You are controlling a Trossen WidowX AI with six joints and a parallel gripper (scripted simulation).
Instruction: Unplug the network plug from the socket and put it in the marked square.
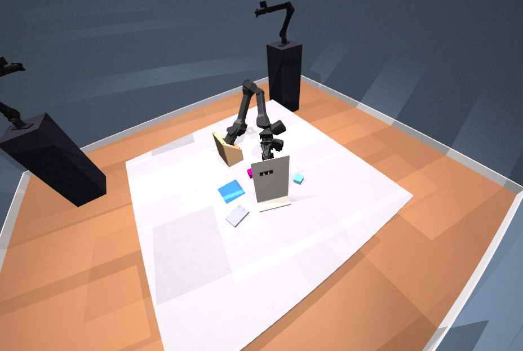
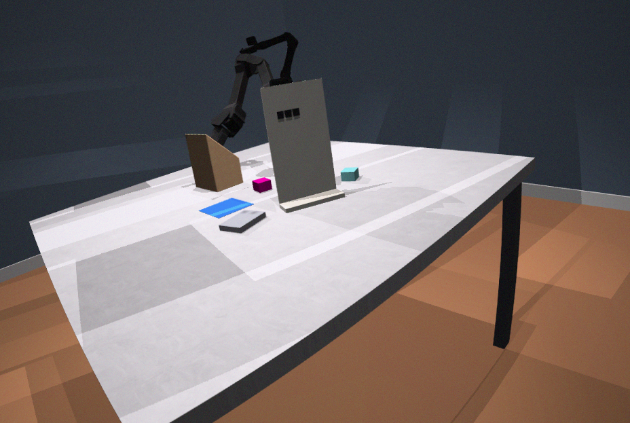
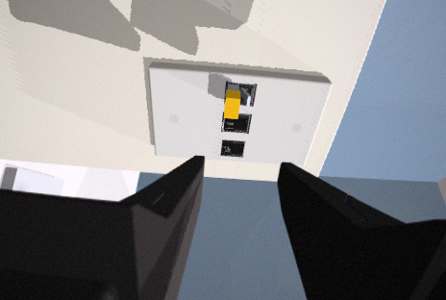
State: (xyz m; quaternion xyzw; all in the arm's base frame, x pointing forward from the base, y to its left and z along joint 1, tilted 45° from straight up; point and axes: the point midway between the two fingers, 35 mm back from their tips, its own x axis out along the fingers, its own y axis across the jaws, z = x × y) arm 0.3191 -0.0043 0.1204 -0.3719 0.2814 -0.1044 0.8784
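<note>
Now: gripper tip 90 mm above the upright grey panel, 80 mm short of it and 40 mm to the left of it. Round my gripper tip: magenta cube: 230 mm below, 150 mm behind, 20 mm to the right; teal cube: 230 mm below, 170 mm to the left, 50 mm ahead.
</note>
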